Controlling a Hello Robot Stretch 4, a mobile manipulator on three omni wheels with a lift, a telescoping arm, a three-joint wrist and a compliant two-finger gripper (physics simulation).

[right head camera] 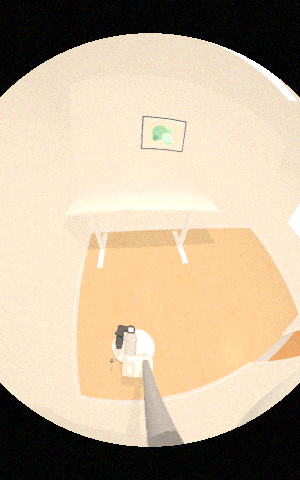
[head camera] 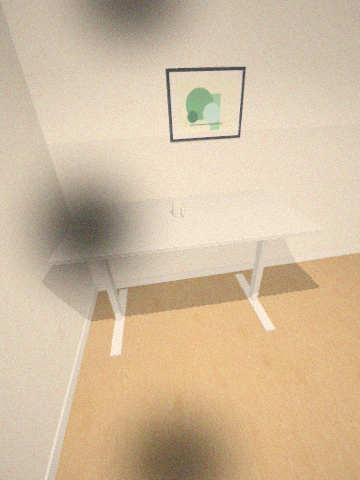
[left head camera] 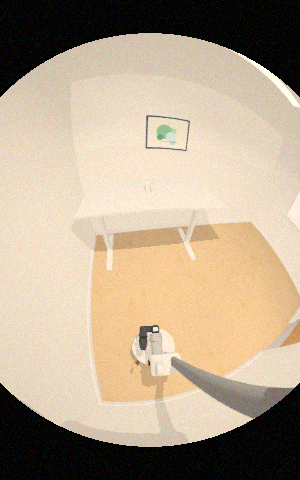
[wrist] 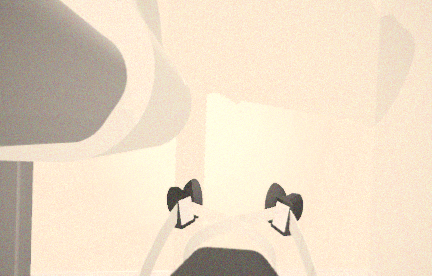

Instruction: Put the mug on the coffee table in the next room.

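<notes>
A small white mug (head camera: 177,209) (left head camera: 147,188) (right head camera: 140,184) stands upright near the back of a white table (head camera: 240,227) (left head camera: 125,206) (right head camera: 125,204), left of the middle, with its handle to the right in the head camera view. It is faint in the right head camera view. My gripper (wrist: 233,196) is open, with its two dark fingertips apart and no object between them in the wrist view. It is folded in by the robot's base, well away from the table and the mug. No coffee table shows in these views.
A wall runs along the left. A framed green picture (head camera: 241,102) (left head camera: 188,135) (right head camera: 184,136) hangs above the table. A doorway with orange floor (left head camera: 292,337) (right head camera: 287,347) shows at the lower right. Dark blurs cover parts of the head camera view.
</notes>
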